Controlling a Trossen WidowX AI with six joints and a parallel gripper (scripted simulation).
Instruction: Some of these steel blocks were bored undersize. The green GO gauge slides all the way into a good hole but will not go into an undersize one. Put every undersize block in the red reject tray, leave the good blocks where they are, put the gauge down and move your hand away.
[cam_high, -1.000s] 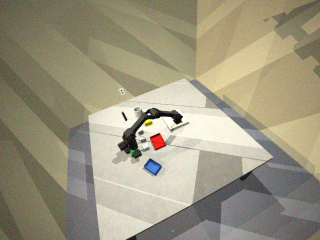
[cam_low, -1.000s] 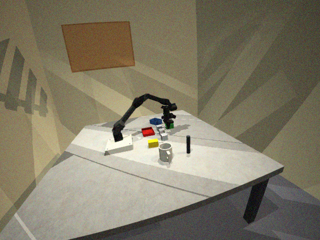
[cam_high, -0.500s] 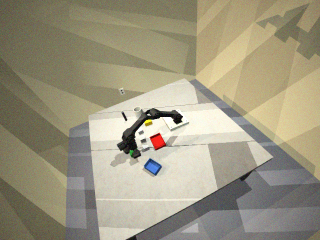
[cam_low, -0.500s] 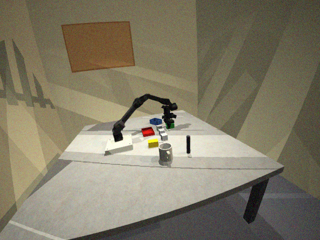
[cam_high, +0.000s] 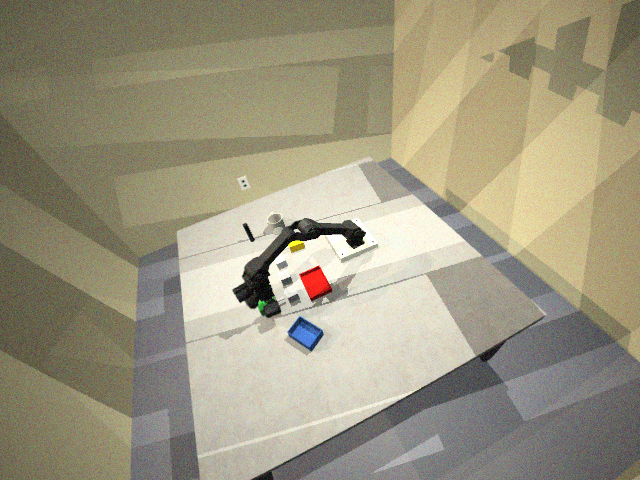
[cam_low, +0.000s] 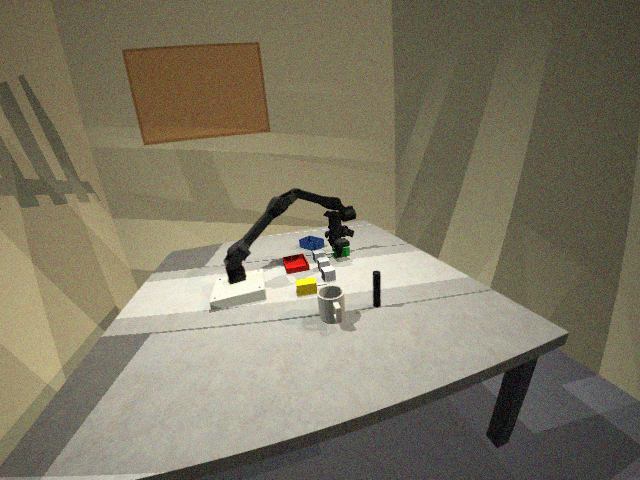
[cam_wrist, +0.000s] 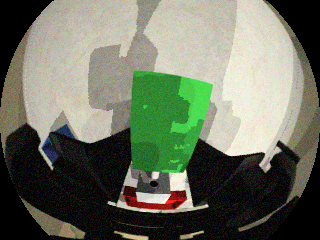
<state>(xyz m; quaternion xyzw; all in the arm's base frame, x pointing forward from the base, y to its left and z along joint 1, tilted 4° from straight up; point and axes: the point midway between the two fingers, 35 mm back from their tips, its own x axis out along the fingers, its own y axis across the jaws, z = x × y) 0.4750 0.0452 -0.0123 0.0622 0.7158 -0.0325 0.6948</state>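
The steel block lies 11 cm behind my gripper tip, 8 cm to the right of it and 2 cm above it. Round my gripper tip: green GO gauge (2 cm above, 1 cm behind); blue tray (20 cm to the left, 6 cm behind); red reject tray (21 cm behind, 2 cm to the left).
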